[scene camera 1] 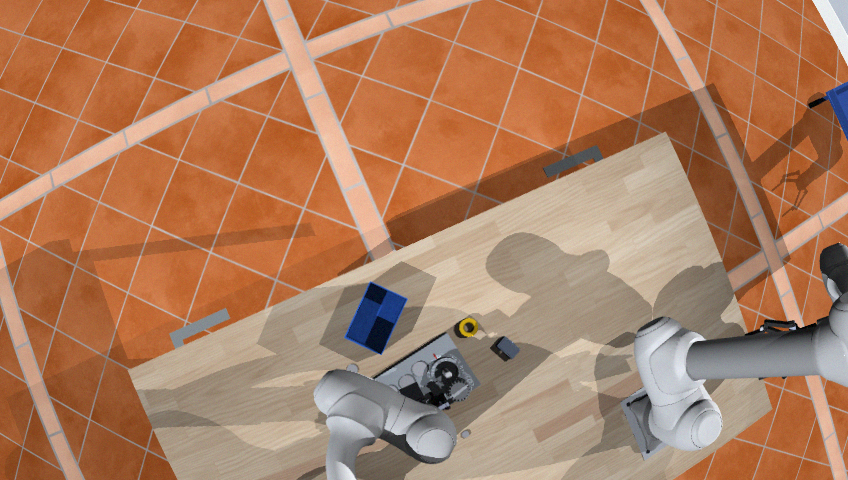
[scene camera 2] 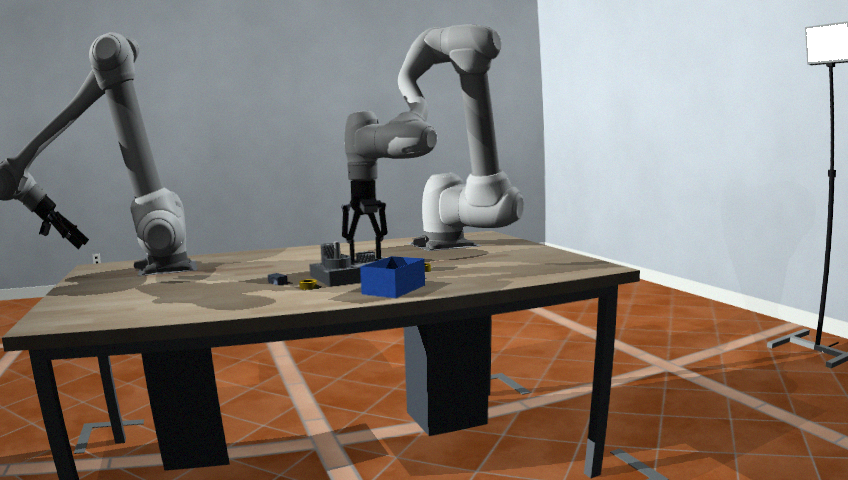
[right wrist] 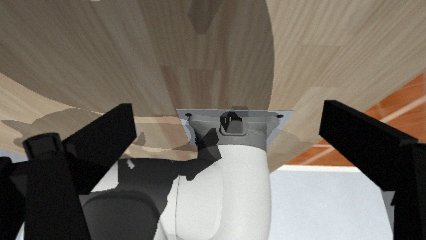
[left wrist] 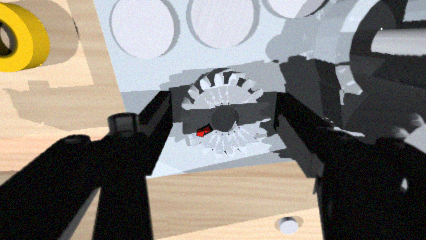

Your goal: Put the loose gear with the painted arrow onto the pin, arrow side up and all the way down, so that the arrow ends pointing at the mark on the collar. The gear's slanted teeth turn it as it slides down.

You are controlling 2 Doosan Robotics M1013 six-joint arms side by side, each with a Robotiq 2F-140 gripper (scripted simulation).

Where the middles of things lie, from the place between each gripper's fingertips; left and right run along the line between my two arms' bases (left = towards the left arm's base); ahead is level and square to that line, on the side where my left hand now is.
Labels:
The blue bin (scene camera 2: 392,277) is 25 cm ahead of my left hand, 1 cm to the left of it and 5 cm below it.
I see my right gripper (scene camera 2: 83,244) 610 mm short of the blue bin, 970 mm to the right of it and 100 mm above it.

